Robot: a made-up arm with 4 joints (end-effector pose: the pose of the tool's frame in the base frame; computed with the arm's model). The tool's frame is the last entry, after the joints. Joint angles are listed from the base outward.
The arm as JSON. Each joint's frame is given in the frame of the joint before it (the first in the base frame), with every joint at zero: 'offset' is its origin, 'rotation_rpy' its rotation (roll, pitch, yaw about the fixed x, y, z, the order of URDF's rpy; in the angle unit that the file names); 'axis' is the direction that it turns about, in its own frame. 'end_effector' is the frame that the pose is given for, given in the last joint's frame.
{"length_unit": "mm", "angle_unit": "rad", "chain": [
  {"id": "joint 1", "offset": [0.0, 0.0, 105.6], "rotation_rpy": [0.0, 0.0, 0.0], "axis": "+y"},
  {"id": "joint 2", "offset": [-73.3, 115.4, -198.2], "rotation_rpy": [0.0, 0.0, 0.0], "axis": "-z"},
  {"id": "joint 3", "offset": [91.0, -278.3, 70.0], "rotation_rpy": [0.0, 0.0, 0.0], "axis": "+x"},
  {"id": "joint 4", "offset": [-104.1, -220.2, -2.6], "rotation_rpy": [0.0, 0.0, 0.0], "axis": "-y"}
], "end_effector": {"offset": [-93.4, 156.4, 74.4], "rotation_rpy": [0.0, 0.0, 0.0]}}
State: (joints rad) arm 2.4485 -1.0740 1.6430 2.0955
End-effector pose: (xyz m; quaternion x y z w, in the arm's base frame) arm -0.1530 0.0153 0.2165 -0.1396 0.4715 -0.7055 0.5104
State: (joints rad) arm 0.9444 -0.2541 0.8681 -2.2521
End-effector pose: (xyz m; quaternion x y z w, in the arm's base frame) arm -0.0658 -0.1849 -0.0798 -0.2612 -0.8982 -0.3450 0.0780
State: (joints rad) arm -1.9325 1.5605 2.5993 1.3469
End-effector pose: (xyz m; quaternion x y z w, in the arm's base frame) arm 0.1803 0.2199 -0.1023 -0.7100 0.1432 -0.0173 0.6893
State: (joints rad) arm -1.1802 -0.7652 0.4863 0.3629
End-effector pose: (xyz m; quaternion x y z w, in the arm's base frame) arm 0.1482 -0.2252 0.1289 0.0610 -0.5634 0.4213 0.7081
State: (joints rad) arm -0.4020 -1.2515 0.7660 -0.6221
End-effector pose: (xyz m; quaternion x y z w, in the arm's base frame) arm 0.3065 -0.0542 0.1365 -0.0021 0.3001 0.6220 0.7232
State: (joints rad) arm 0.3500 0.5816 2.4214 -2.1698
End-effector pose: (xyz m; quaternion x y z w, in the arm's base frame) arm -0.1863 -0.1505 -0.0337 0.6301 0.2393 0.6458 0.3587
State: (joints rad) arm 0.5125 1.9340 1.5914 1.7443
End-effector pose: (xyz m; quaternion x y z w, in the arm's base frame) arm -0.2733 0.2413 0.0416 0.3470 0.7095 0.6132 0.0154
